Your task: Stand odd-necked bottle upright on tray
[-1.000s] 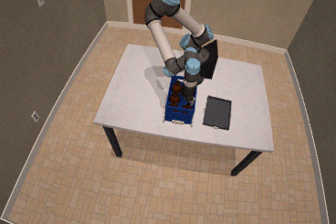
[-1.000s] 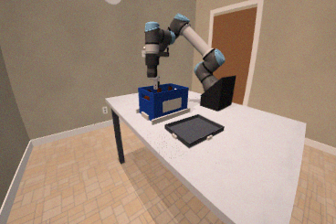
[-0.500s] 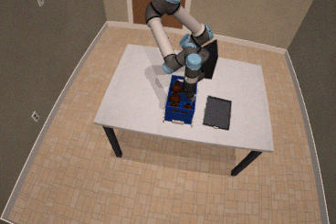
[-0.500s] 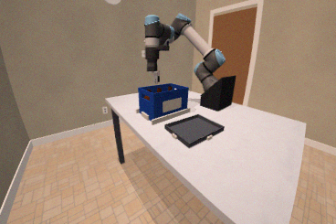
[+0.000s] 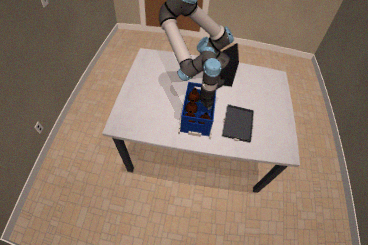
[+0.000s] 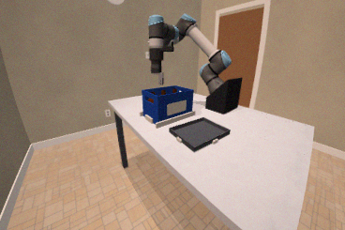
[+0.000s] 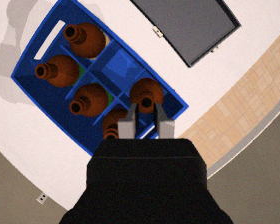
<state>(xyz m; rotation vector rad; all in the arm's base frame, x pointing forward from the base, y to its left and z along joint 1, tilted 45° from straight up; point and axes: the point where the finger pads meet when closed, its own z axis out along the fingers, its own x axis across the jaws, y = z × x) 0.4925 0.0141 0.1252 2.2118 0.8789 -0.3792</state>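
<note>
Right now my hand is 90 mm past the blue crate, 50 mm to the left of it and 160 mm above it. The rest, counted from my hand: dark tray: 70 mm behind, 230 mm to the left, 230 mm below; bottle: 90 mm to the right, 150 mm below.
</note>
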